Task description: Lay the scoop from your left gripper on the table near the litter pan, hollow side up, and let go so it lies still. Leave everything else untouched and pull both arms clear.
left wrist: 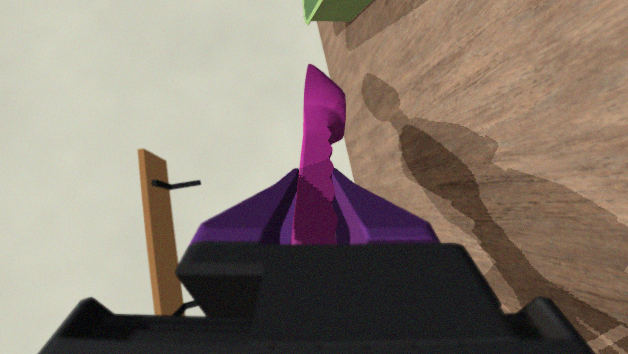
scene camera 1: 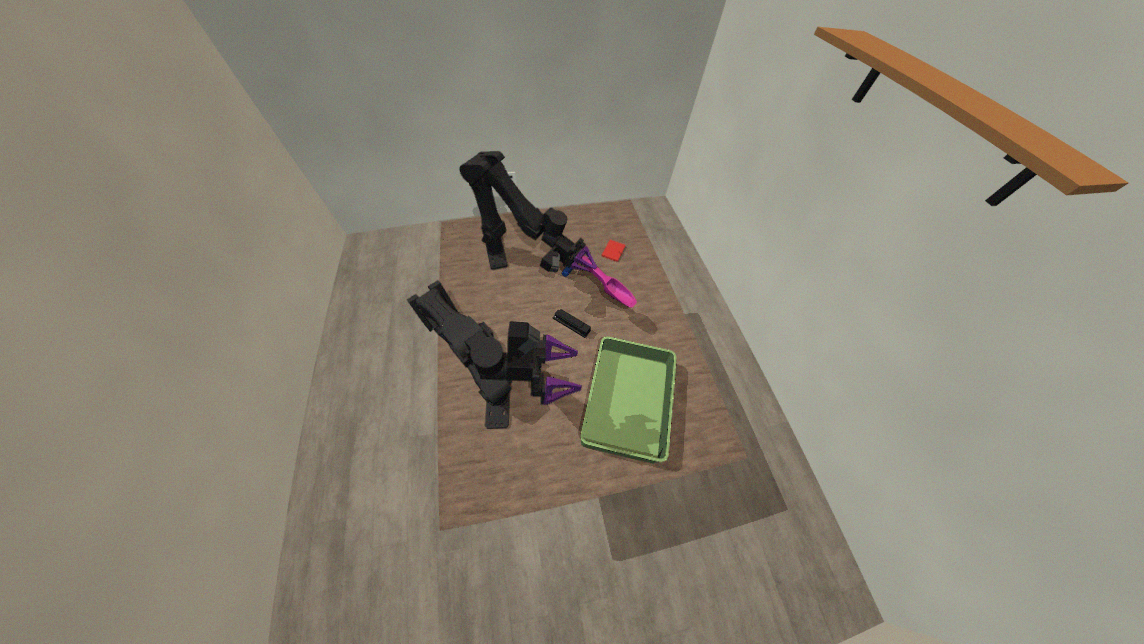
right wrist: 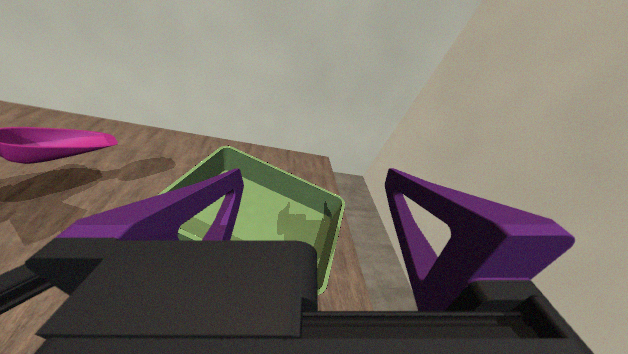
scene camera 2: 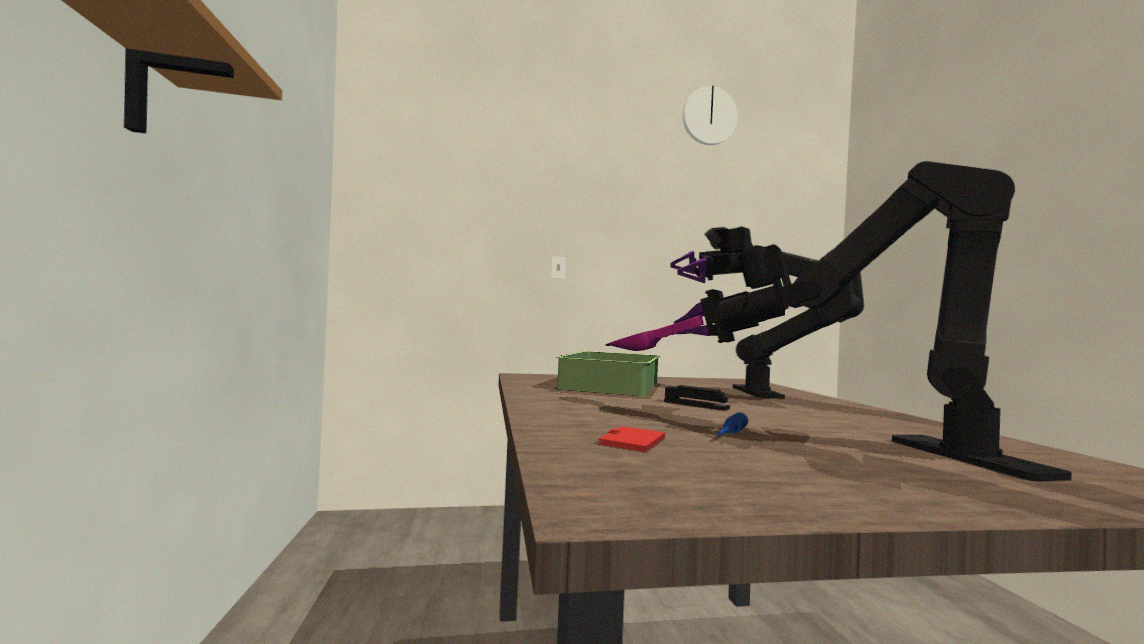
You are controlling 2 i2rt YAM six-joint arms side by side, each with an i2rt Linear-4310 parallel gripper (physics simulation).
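Frame: origin at the left arm's base, x ahead, y right, z down, level; metres.
Where they show: left gripper, fingertip midpoint: (left wrist: pixel 314 177) (scene camera 1: pixel 595 269) (scene camera 2: pixel 675 328); right gripper, fingertip midpoint: (scene camera 1: pixel 579 369) (right wrist: pixel 314 176) (scene camera 2: pixel 673 268); left arm's base, origin of the base link: (scene camera 1: pixel 495 251) (scene camera 2: pixel 969 457); right arm's base, origin of the base link: (scene camera 1: pixel 498 396) (scene camera 2: pixel 756 392).
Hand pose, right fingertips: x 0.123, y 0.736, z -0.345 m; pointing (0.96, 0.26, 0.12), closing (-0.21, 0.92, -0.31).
Each offset is from my right fingertips to the centre of the thing. Level surfaces: height alone.
The magenta scoop {dz +0.197, dx +0.213, dy -0.348 m} (scene camera 1: pixel 620 292) (scene camera 2: pixel 640 340) (left wrist: pixel 320 100) (right wrist: pixel 50 145) is in the air above the table {dz +0.345 m} (scene camera 1: pixel 512 488) (scene camera 2: pixel 720 496), its shadow apart from it. Its hollow faces up in the right wrist view, and its bowl end dips lower than the handle. My left gripper (scene camera 1: pixel 593 262) (scene camera 2: pixel 682 325) (left wrist: pixel 314 177) is shut on the scoop's handle. The green litter pan {dz +0.304, dx +0.173, dy +0.013 m} (scene camera 1: pixel 671 400) (scene camera 2: pixel 600 376) (left wrist: pixel 345 7) (right wrist: pixel 280 182) stands on the table, below the scoop in scene camera 1. My right gripper (scene camera 1: pixel 578 370) (scene camera 2: pixel 678 265) (right wrist: pixel 314 176) is open and empty, left of the pan in scene camera 1.
A black stapler-like object {dz +0.325, dx +0.083, dy -0.307 m} (scene camera 1: pixel 572 323) (scene camera 2: pixel 696 396) lies between the grippers and near the pan. A red square block {dz +0.339, dx +0.358, dy -0.607 m} (scene camera 1: pixel 614 250) (scene camera 2: pixel 632 438) and a small blue object {dz +0.332, dx +0.172, dy -0.578 m} (scene camera 1: pixel 566 272) (scene camera 2: pixel 734 424) lie near the left gripper. An orange-brown shelf (scene camera 1: pixel 960 104) (scene camera 2: pixel 176 40) (left wrist: pixel 160 240) is on the wall.
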